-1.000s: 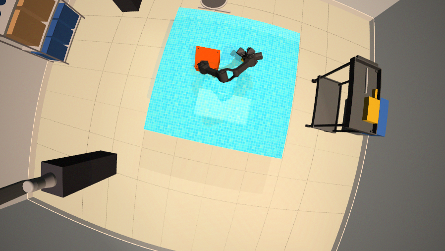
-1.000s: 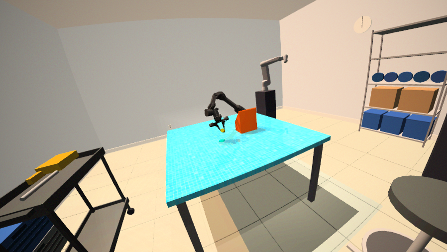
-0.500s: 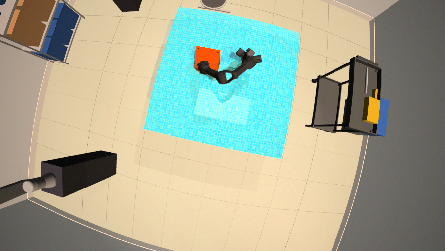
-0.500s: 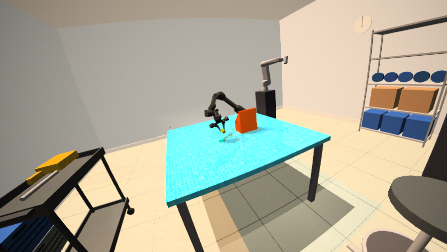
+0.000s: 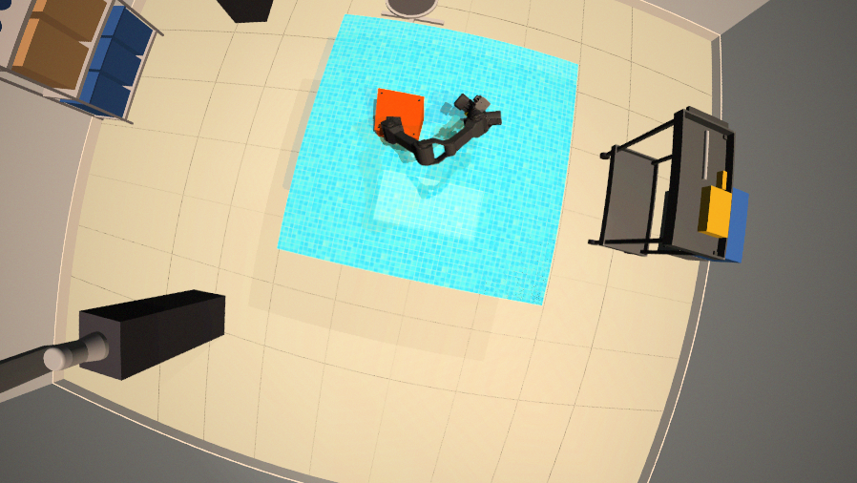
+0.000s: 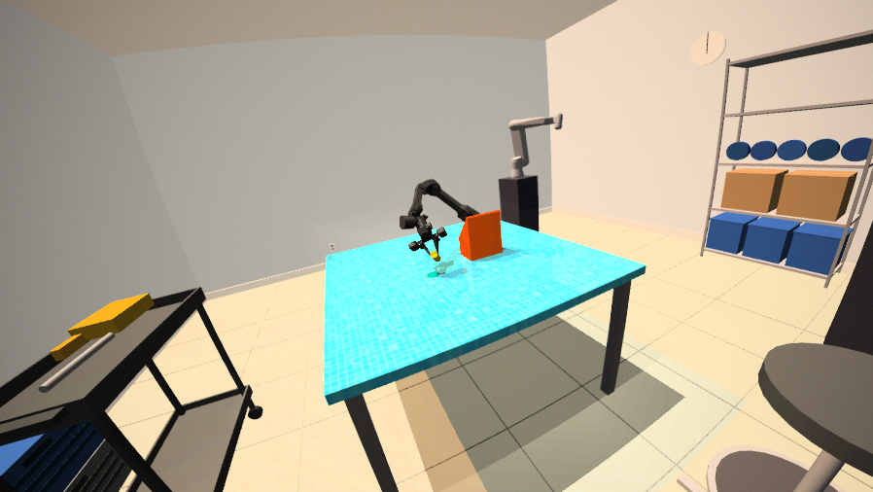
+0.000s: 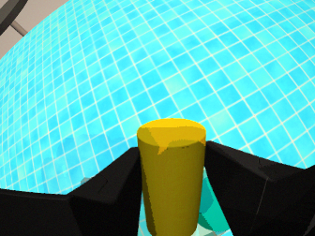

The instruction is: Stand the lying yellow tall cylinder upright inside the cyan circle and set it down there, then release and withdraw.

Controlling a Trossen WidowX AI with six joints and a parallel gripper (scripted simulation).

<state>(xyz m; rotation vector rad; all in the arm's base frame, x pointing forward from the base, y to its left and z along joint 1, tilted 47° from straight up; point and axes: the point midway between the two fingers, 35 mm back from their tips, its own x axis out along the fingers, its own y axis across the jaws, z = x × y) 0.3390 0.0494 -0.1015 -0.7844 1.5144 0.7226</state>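
The cyan circle is 110 mm below my gripper tip and 40 mm to the right of it. From my gripper tip the other things lie so: yellow cylinder (10 mm to the right, 10 mm below, 10 mm behind).
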